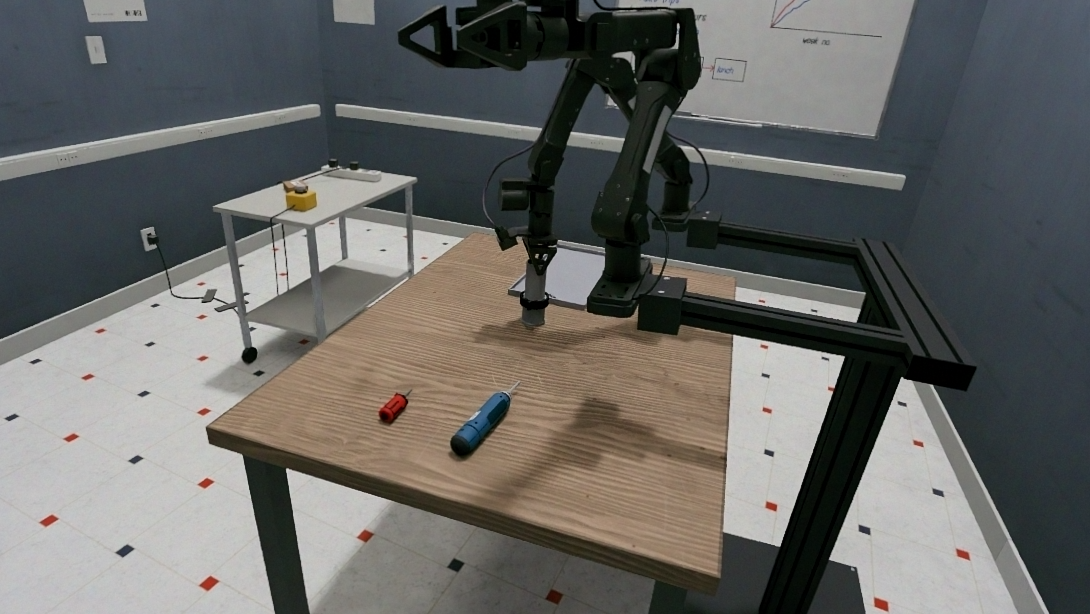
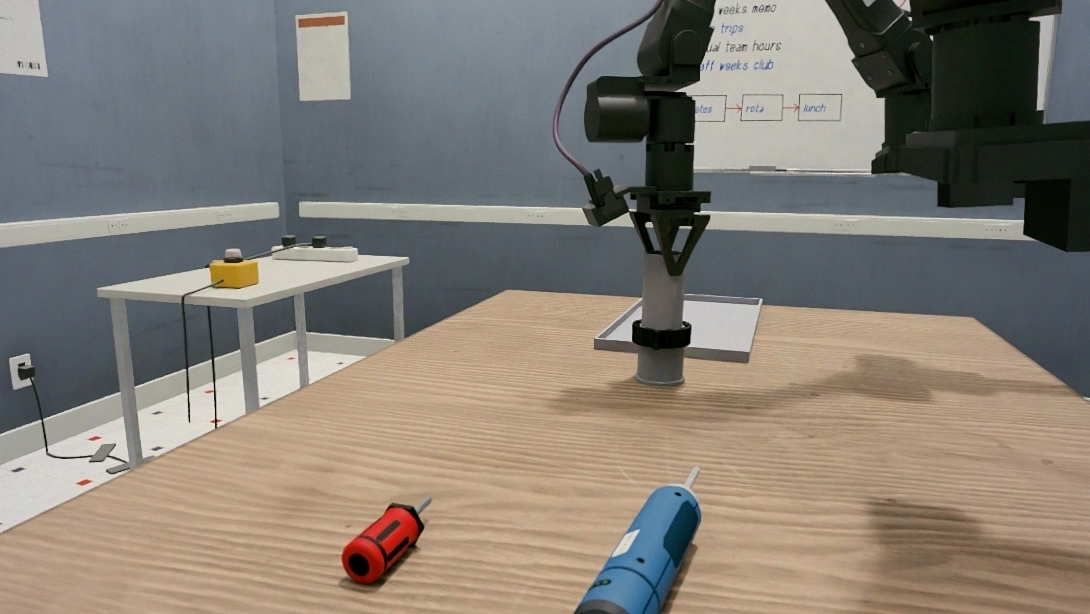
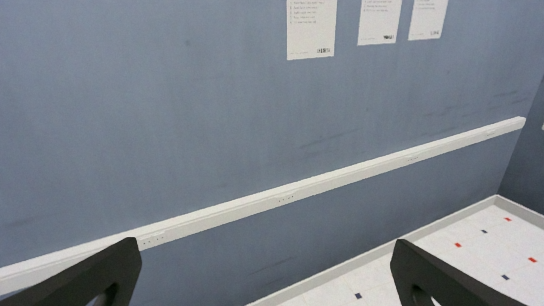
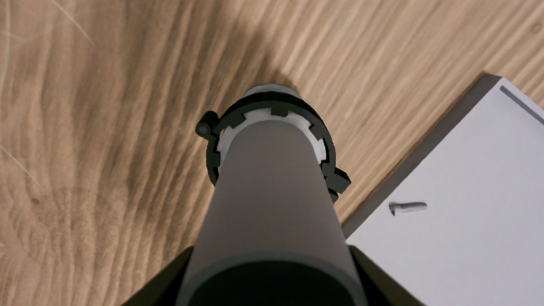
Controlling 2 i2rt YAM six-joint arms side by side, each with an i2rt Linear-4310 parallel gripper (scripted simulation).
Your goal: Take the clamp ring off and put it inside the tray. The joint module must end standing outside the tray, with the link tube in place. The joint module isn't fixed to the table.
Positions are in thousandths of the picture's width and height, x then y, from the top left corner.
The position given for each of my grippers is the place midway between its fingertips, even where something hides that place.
my left gripper: image 1 391, 61; image 3 490, 819; not seen in image 2 (out of frame); not seen in image 4 (out of frame)
my right gripper: image 1 493, 442; image 2 611, 444; image 4 499, 845; not seen in image 3 (out of frame)
grey link tube: image 1 491, 465; image 2 608, 481; image 4 499, 737; not seen in image 3 (out of frame)
grey tray: image 1 526, 444; image 2 662, 532; image 4 872, 773; not seen in image 3 (out of frame)
